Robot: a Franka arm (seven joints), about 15 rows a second.
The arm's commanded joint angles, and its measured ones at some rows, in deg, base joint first. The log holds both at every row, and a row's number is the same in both.
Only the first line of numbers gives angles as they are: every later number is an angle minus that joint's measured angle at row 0.
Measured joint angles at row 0: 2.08, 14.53, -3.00, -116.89, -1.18, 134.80, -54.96
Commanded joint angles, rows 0 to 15: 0.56, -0.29, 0.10, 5.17, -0.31, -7.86, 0.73; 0.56, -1.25, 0.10, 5.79, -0.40, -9.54, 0.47; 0.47, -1.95, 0.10, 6.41, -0.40, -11.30, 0.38; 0.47, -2.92, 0.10, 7.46, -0.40, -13.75, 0.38; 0.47, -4.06, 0.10, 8.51, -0.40, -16.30, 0.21; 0.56, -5.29, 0.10, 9.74, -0.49, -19.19, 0.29; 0.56, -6.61, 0.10, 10.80, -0.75, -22.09, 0.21; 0.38, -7.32, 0.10, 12.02, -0.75, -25.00, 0.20; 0.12, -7.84, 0.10, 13.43, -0.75, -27.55, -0.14; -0.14, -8.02, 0.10, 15.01, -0.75, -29.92, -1.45; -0.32, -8.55, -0.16, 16.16, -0.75, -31.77, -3.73; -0.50, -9.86, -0.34, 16.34, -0.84, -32.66, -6.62; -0.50, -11.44, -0.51, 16.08, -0.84, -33.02, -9.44; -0.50, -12.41, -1.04, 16.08, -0.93, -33.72, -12.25; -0.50, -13.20, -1.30, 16.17, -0.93, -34.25, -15.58; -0.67, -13.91, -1.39, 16.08, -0.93, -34.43, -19.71
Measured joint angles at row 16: -0.23, -11.87, -1.35, 16.18, -0.12, -32.52, -13.19
